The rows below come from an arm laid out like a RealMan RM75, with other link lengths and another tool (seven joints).
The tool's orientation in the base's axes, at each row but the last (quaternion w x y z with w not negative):
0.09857, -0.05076, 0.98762, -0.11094
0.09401, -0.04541, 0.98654, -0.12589
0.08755, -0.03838, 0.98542, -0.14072
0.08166, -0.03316, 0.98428, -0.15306
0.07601, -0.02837, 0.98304, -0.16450
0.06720, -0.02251, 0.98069, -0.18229
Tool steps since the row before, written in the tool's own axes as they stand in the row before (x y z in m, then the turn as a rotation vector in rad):
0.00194, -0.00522, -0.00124, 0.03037, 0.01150, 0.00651
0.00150, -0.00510, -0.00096, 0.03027, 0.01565, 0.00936
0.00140, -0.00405, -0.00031, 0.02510, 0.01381, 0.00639
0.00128, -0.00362, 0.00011, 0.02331, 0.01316, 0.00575
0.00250, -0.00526, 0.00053, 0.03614, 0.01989, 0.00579
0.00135, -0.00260, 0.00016, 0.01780, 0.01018, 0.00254
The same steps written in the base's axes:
-0.00174, -0.00504, 0.00203, -0.02918, 0.00609, -0.01443
-0.00132, -0.00486, 0.00196, -0.02880, 0.00942, -0.01819
-0.00122, -0.00393, 0.00122, -0.02417, 0.00898, -0.01402
-0.00110, -0.00359, 0.00081, -0.02250, 0.00871, -0.01295
-0.00222, -0.00534, 0.00088, -0.03536, 0.01401, -0.01699
-0.00126, -0.00257, 0.00062, -0.01747, 0.00737, -0.00822

